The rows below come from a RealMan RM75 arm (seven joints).
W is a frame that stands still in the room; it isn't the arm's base.
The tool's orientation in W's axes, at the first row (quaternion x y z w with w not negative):
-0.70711, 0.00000, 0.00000, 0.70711
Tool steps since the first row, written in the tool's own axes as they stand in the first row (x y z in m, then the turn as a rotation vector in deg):
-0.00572, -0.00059, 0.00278, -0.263, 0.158, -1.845
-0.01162, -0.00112, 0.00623, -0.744, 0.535, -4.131
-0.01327, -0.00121, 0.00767, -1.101, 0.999, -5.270
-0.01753, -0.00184, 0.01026, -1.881, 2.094, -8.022
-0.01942, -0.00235, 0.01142, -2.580, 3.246, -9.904
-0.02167, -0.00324, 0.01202, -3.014, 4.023, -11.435
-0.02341, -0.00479, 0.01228, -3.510, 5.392, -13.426
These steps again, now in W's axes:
-0.00572, 0.00278, 0.00059, -0.263, -1.845, -0.158
-0.01162, 0.00623, 0.00112, -0.744, -4.131, -0.535
-0.01327, 0.00767, 0.00121, -1.101, -5.270, -0.999
-0.01753, 0.01026, 0.00184, -1.881, -8.022, -2.094
-0.01942, 0.01142, 0.00235, -2.580, -9.904, -3.246
-0.02167, 0.01202, 0.00324, -3.014, -11.435, -4.023
-0.02341, 0.01228, 0.00479, -3.510, -13.426, -5.392

